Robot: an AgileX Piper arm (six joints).
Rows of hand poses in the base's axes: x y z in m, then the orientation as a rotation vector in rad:
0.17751, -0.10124, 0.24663, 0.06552, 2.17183, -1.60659
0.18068, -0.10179, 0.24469, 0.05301, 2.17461, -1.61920
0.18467, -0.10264, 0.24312, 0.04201, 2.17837, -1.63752
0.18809, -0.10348, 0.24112, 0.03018, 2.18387, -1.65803
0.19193, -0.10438, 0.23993, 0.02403, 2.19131, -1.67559
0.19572, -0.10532, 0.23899, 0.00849, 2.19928, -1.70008
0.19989, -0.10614, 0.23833, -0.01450, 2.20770, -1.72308
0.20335, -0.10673, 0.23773, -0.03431, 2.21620, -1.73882
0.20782, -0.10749, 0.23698, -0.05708, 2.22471, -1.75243
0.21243, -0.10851, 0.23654, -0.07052, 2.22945, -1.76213
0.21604, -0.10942, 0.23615, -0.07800, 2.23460, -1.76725
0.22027, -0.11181, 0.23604, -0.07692, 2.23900, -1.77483
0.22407, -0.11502, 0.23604, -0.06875, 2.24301, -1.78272
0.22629, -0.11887, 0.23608, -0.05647, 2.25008, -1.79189
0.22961, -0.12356, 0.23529, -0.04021, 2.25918, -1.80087
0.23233, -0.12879, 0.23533, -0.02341, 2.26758, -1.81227
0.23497, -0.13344, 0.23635, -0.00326, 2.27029, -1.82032
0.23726, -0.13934, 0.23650, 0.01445, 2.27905, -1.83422
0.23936, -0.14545, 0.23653, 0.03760, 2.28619, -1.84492
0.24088, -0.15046, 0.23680, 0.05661, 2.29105, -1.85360
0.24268, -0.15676, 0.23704, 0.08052, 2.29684, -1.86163
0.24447, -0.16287, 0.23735, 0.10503, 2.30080, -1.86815
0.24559, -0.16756, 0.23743, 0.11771, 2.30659, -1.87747
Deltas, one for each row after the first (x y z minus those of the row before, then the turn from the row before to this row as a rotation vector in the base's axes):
0.00317, -0.00055, -0.00194, -0.00774, 0.01230, 0.00039
0.00399, -0.00085, -0.00157, -0.01019, 0.01480, -0.00354
0.00342, -0.00084, -0.00200, -0.01068, 0.01731, -0.00485
0.00384, -0.00090, -0.00119, -0.00733, 0.01506, -0.00757
0.00379, -0.00094, -0.00094, -0.01209, 0.02232, -0.00579
0.00417, -0.00082, -0.00066, -0.01189, 0.02521, -0.00140
0.00346, -0.00059, -0.00060, -0.00739, 0.02088, -0.00010
0.00447, -0.00076, -0.00075, -0.00649, 0.02132, 0.00226
0.00461, -0.00102, -0.00044, -0.00484, 0.01312, 0.00061
0.00361, -0.00091, -0.00039, -0.00150, 0.00884, -0.00071
0.00423, -0.00239, -0.00011, -0.00229, 0.00557, -0.00596
0.00380, -0.00321, 0.00000, -0.00192, 0.00231, -0.00961
0.00222, -0.00385, 0.00004, -0.00097, 0.00308, -0.01372
0.00332, -0.00469, -0.00079, 0.00033, 0.00266, -0.01664
0.00272, -0.00523, 0.00004, -0.00122, 0.00315, -0.01766
0.00264, -0.00465, 0.00102, -0.00153, -0.00329, -0.01538
0.00229, -0.00590, 0.00015, -0.00225, 0.00439, -0.01940
0.00210, -0.00611, 0.00003, -0.00085, -0.00020, -0.02015
0.00152, -0.00501, 0.00027, -0.00107, -0.00070, -0.01607
0.00180, -0.00630, 0.00024, 0.00000, -0.00225, -0.01885
0.00179, -0.00611, 0.00031, 0.00000, -0.00417, -0.01776
0.00112, -0.00469, 0.00008, -0.00128, 0.00315, -0.01340

